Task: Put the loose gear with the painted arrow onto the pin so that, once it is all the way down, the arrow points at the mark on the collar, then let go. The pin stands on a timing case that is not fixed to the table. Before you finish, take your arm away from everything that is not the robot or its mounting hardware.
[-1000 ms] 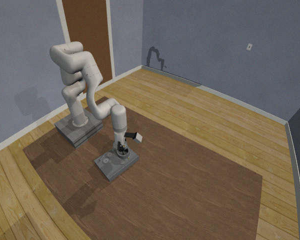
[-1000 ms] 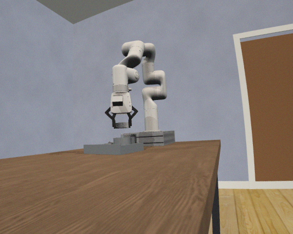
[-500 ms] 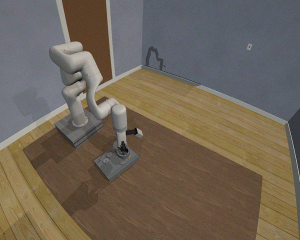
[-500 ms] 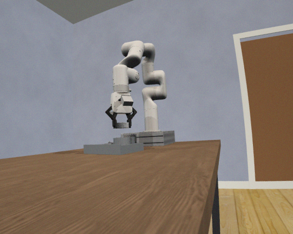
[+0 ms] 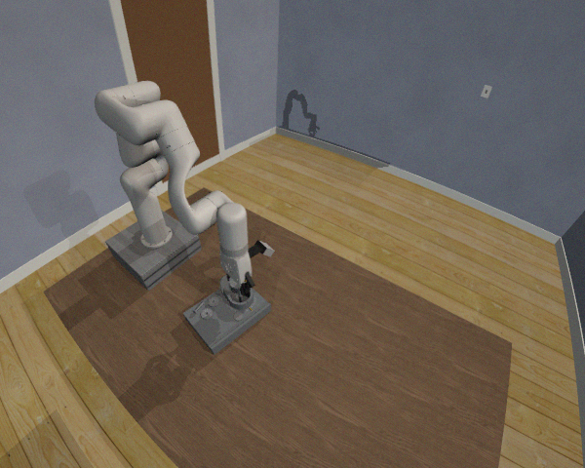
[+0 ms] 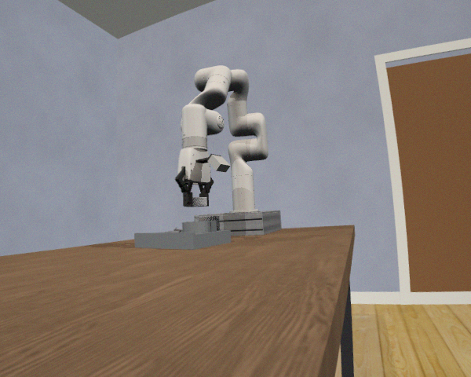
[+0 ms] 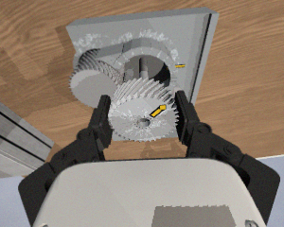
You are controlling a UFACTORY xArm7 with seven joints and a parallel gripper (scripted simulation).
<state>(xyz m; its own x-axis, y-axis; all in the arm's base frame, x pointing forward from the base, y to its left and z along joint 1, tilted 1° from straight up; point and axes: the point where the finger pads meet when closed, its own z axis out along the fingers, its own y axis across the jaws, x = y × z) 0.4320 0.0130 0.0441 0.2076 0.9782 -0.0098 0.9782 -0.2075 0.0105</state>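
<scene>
My hand is right at the gear. Round my hand: short peg 120 mm to the right, 90 mm below, 90 mm behind.
</scene>
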